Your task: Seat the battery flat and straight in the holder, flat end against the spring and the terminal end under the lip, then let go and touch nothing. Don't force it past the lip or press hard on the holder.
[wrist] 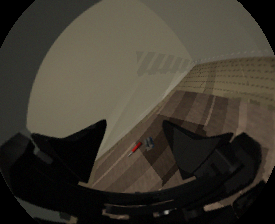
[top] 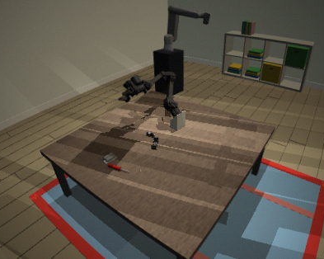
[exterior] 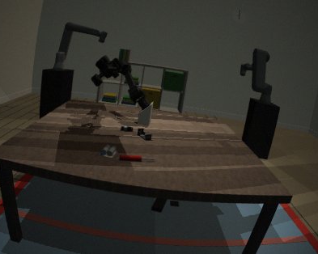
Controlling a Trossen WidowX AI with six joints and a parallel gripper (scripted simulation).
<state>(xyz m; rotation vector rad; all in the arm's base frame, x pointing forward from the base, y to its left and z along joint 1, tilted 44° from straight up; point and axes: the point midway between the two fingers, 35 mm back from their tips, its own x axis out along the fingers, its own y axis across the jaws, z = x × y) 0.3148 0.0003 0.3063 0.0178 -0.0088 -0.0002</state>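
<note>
Now: gripper tip 13 cm past the battery, 15 cm to the right of it and 31 cm above it. The rest, counted from my gripper tip: red-handled screwdriver: 26 cm ahead, 29 cm to the left, 31 cm below.
</note>
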